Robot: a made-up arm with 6 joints. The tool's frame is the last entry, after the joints. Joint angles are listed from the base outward.
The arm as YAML. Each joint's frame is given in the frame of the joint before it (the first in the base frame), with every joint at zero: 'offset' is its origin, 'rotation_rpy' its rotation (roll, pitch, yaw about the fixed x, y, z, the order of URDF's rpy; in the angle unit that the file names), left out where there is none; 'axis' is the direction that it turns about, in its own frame. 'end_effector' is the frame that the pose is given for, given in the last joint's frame.
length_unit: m
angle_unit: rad
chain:
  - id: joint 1
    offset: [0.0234, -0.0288, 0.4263]
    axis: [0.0, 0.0, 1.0]
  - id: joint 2
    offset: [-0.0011, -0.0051, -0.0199]
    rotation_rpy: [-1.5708, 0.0, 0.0]
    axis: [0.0, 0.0, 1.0]
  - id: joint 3
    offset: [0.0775, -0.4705, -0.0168]
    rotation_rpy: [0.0, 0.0, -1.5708]
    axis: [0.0, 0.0, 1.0]
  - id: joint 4
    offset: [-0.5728, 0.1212, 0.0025]
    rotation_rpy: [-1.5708, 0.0, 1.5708]
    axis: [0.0, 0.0, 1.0]
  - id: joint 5
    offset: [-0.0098, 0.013, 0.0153]
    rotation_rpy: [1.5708, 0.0, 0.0]
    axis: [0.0, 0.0, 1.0]
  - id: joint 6
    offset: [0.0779, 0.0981, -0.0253]
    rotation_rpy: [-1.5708, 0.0, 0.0]
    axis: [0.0, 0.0, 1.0]
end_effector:
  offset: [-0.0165, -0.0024, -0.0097]
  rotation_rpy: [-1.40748, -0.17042, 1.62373]
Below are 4 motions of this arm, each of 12 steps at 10 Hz.
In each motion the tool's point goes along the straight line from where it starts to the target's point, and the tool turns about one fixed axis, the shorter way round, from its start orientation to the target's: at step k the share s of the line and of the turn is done. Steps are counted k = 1, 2, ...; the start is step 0. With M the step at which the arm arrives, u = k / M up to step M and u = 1 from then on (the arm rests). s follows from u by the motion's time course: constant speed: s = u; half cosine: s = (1 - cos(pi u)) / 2; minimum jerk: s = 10 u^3 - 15 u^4 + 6 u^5.
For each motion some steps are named. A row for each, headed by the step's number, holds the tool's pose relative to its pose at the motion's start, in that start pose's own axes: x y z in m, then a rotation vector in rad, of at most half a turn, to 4 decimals.
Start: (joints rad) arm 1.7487 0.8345 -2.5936 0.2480 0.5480 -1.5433
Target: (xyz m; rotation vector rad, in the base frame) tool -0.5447 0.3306 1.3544 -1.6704 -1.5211 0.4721
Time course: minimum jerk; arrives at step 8
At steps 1, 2, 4, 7, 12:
1: -0.0016 0.0084 -0.0126 0.0272 -0.0131 -0.0008
2: -0.0103 0.0539 -0.0814 0.1755 -0.0846 -0.0051
4: -0.0499 0.2604 -0.3930 0.8478 -0.4085 -0.0248
7: -0.0982 0.5124 -0.7735 1.6683 -0.8039 -0.0488
12: -0.0998 0.5208 -0.7861 1.6955 -0.8170 -0.0496

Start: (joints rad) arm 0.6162 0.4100 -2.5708 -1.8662 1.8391 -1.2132
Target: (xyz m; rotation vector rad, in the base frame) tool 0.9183 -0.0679 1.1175 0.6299 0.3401 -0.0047
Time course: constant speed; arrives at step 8
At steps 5, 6, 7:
5: -0.0309 -0.2666 -0.1429 0.2061 0.7888 -0.3528
6: -0.0371 -0.3200 -0.1715 0.2473 0.9465 -0.4233
7: -0.0433 -0.3733 -0.2000 0.2886 1.1043 -0.4939

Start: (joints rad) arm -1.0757 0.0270 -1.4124 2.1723 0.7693 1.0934
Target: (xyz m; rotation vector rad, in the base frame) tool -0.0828 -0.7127 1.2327 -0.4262 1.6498 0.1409
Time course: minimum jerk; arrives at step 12
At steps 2, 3, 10, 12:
2: -0.0063 0.0140 0.0158 0.0150 0.0672 -0.0212
3: -0.0184 0.0409 0.0461 0.0438 0.1959 -0.0618
10: -0.1717 0.3812 0.4293 0.4086 1.8250 -0.5755
12: -0.1781 0.3952 0.4451 0.4236 1.8921 -0.5967

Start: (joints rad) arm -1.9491 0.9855 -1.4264 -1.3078 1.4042 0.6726
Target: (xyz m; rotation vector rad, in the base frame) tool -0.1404 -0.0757 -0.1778 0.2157 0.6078 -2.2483
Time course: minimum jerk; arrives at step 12
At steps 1, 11, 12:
1: -0.0021 -0.0009 0.0032 -0.0048 0.0074 0.0008
11: -0.4054 -0.1744 0.6172 -0.9456 1.4534 0.1541
12: -0.4075 -0.1753 0.6203 -0.9504 1.4608 0.1549

